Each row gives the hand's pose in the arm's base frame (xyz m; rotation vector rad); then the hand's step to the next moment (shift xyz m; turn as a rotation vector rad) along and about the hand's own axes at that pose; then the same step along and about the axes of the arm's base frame.
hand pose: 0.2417 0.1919 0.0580 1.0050 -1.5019 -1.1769
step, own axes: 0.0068 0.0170 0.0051 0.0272 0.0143 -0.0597
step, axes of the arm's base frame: -0.0073 -0.0021 0.0174 0.0517 -0.0353 0.0244
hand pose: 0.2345 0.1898 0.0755 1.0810 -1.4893 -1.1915
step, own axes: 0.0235 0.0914 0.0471 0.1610 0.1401 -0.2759
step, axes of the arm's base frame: -0.0587 -0.0007 0.0876 0.2252 -0.1863 0.1904
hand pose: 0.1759 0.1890 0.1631 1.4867 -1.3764 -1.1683
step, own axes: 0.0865 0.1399 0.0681 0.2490 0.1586 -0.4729
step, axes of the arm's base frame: -0.1048 -0.0982 0.1052 0.4087 -0.2838 0.2515
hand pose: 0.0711 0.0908 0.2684 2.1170 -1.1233 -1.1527
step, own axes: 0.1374 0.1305 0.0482 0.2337 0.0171 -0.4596
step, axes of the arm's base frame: -0.0549 -0.1876 0.0051 0.4540 -0.1936 0.1503
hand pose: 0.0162 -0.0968 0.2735 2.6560 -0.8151 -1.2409
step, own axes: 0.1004 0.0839 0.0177 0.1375 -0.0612 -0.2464
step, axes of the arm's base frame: 0.0039 -0.1200 -0.0549 0.2798 -0.0500 0.0508
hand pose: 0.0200 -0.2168 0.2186 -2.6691 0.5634 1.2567
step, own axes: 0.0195 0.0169 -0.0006 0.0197 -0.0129 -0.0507
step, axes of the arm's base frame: 0.0052 -0.0211 -0.0140 0.0527 -0.0077 0.0170
